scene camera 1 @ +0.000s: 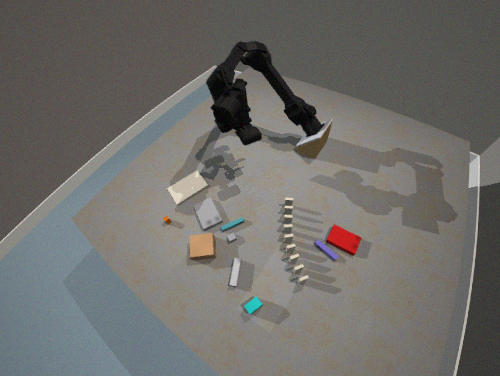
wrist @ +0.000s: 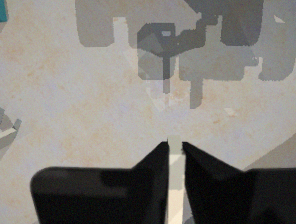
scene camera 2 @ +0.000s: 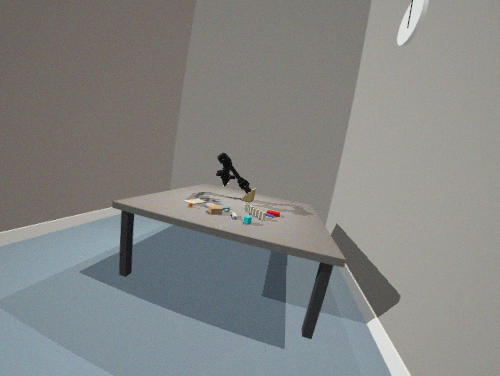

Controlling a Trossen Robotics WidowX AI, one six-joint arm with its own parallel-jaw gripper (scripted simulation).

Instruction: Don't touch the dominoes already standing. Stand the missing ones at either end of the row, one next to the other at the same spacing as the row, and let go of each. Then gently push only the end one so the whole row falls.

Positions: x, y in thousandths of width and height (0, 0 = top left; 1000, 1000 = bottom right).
Labels:
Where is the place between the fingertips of the gripper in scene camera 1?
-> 487, 379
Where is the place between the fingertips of the gripper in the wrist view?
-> At 586, 663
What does the gripper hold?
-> A cream domino.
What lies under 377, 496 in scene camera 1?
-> A cream card.

